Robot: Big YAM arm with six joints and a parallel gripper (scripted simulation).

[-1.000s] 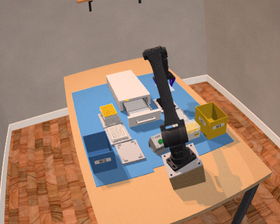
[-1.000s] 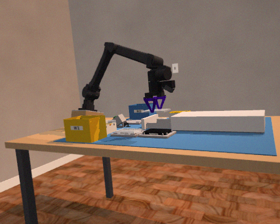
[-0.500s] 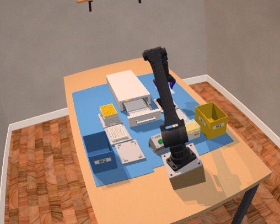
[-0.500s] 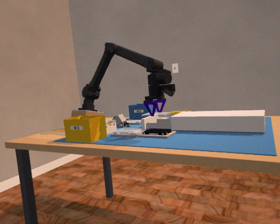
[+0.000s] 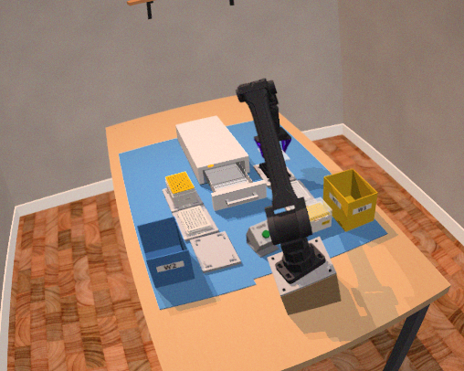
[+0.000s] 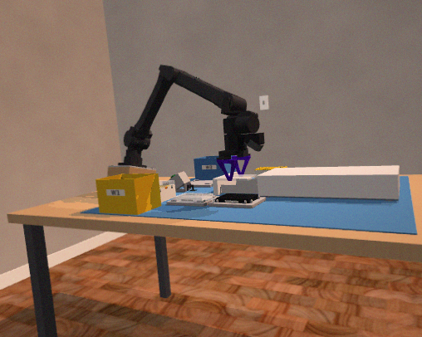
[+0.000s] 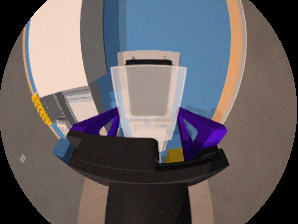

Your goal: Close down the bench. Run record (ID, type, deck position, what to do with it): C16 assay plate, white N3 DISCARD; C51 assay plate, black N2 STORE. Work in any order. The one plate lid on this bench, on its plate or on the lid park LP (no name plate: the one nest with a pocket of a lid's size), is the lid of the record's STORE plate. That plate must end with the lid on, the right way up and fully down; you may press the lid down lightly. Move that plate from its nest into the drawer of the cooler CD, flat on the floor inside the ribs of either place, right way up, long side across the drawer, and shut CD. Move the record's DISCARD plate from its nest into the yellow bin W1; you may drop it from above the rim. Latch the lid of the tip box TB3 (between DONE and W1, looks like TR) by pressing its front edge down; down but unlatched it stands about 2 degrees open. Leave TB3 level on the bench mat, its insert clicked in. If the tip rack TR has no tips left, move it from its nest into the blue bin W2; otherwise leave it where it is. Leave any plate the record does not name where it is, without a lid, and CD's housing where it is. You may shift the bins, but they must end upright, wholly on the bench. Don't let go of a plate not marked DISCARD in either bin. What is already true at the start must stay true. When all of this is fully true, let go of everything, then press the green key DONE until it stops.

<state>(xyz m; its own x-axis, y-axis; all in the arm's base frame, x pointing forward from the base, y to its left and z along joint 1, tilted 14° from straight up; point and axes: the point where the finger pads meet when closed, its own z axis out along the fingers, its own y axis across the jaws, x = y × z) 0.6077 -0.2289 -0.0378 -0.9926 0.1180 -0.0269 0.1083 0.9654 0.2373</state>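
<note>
The black plate is 8 cm below my hand. The rest, counted from my hand: cooler CD (18 cm to the left, 13 cm ahead, 6 cm below); then cooler drawer (19 cm to the left, 7 cm below); then plate lid (right at my hand).
</note>
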